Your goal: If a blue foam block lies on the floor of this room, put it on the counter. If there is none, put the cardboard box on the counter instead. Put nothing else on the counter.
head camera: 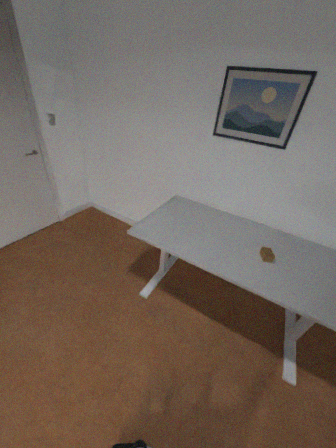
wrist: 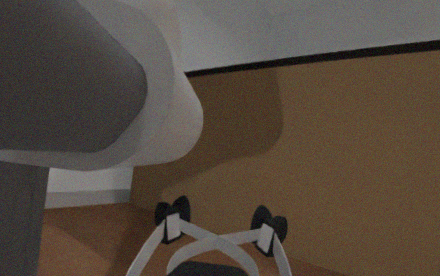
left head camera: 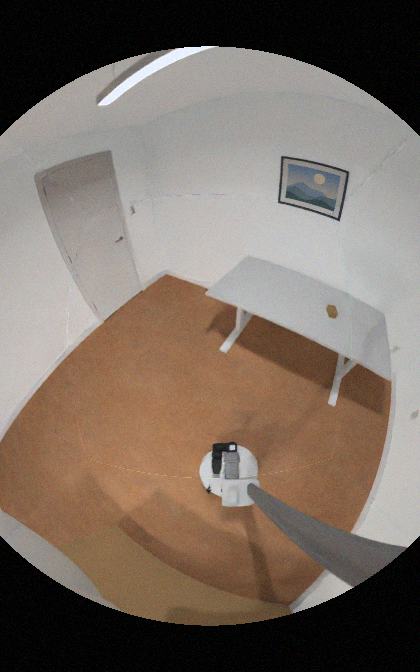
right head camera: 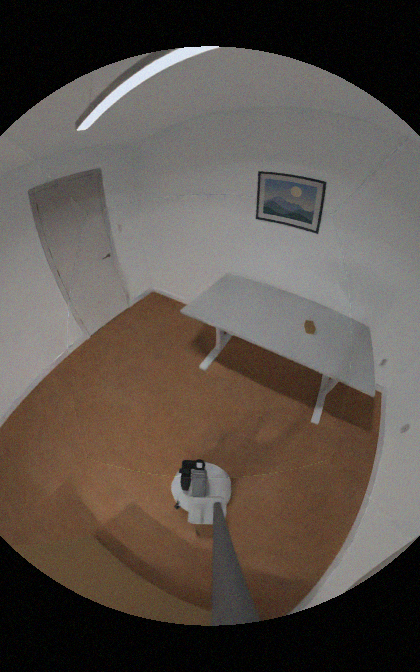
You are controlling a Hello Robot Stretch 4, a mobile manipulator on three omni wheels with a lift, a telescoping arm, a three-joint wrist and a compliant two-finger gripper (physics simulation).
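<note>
A small brown box (head camera: 267, 254) (left head camera: 332, 311) (right head camera: 310, 327), which looks like the cardboard box, sits on the white table (head camera: 200, 227) (left head camera: 270, 287) (right head camera: 250, 300). No blue foam block shows on the floor in these views. The counter (wrist: 350, 150) shows its tan side and a thin dark top edge in the wrist view; part of its tan side also shows at the bottom of the left head view (left head camera: 150, 570) and the right head view (right head camera: 125, 575). My gripper (wrist: 221, 216) is open and empty, with the counter's side behind it, away from the box.
The white table stands against the wall on legs with long feet, below a framed picture (head camera: 260, 107) (left head camera: 313, 188) (right head camera: 291, 202). A closed door (head camera: 20, 165) (left head camera: 92, 235) (right head camera: 75, 250) is at the left. Brown floor (head camera: 100, 325) lies between my base and the table.
</note>
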